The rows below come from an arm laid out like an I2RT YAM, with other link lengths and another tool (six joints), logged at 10 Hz.
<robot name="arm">
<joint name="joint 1" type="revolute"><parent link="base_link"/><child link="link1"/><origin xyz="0 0 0.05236" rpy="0 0 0"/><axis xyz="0 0 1"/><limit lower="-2.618" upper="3.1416"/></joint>
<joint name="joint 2" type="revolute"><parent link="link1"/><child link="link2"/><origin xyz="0.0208 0.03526 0.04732" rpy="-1.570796 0 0"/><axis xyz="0 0 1"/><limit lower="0" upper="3.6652"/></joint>
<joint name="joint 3" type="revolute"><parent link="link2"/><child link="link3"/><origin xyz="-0.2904 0 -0.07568" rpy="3.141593 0 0"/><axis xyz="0 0 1"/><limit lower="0" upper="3.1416"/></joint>
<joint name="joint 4" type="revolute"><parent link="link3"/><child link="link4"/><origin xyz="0.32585 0.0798 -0.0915" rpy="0 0 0"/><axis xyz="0 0 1"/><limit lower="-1.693" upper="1.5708"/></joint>
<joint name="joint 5" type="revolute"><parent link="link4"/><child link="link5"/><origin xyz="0.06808 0.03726 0.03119" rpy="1.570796 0 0"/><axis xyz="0 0 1"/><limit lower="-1.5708" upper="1.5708"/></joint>
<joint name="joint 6" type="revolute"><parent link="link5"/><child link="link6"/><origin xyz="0.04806 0 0.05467" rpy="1.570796 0 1.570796"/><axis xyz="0 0 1"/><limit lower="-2.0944" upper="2.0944"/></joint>
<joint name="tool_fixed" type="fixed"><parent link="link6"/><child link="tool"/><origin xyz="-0.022 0.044 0.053" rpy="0 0.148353 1.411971"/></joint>
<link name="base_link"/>
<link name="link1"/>
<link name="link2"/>
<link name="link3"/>
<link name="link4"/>
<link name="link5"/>
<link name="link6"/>
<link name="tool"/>
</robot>
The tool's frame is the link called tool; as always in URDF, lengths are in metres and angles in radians.
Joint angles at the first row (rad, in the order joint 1, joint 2, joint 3, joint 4, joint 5, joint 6):
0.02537 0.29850 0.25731 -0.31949 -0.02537 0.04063
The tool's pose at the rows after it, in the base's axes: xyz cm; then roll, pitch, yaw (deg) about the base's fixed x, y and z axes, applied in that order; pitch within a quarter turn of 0, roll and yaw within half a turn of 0:
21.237 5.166 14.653 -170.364 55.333 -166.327
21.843 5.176 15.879 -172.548 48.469 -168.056
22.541 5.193 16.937 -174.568 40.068 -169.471
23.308 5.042 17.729 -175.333 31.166 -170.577
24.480 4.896 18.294 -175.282 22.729 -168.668
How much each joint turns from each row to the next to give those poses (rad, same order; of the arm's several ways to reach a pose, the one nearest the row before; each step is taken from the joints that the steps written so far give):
0.00003 0.13084 0.09192 -0.04843 -0.00034 0.00001
-0.00001 0.14916 0.11521 -0.08814 0.00035 -0.00039
-0.00003 0.15793 0.12475 -0.11559 -0.00001 -0.00001
0.00001 0.15108 0.12017 -0.12436 0.01680 -0.00037
0.00001 0.15526 0.11862 -0.10908 0.00000 -0.04042

